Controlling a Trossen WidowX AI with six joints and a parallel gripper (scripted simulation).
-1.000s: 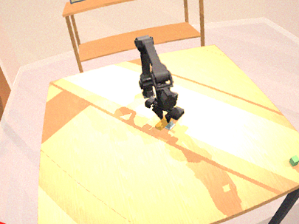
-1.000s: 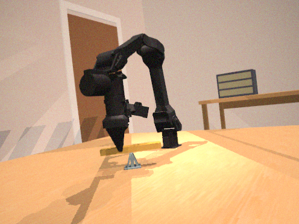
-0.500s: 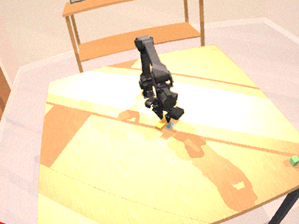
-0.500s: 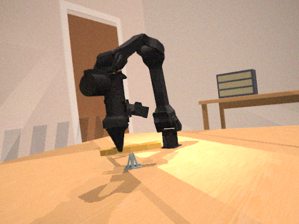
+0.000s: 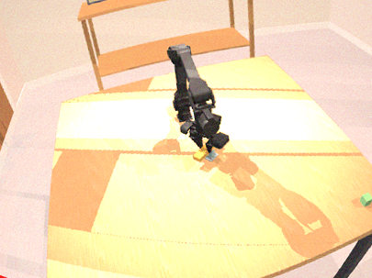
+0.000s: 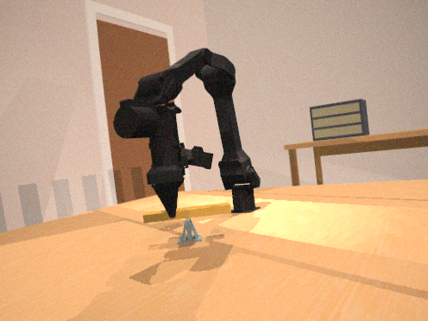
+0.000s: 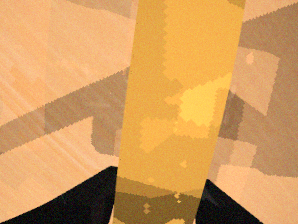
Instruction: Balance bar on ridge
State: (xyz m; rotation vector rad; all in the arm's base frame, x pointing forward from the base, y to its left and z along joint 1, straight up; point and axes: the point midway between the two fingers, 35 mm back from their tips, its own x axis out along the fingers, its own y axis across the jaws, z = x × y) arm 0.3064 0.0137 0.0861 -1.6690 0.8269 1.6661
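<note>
The yellow bar lies 20 mm behind my gripper tip and 20 mm to the left of it. Also, from my gripper tip: green cube 430 mm ahead, 490 mm to the left, 40 mm below; then blue cube 430 mm ahead, 510 mm to the right, 40 mm below.
</note>
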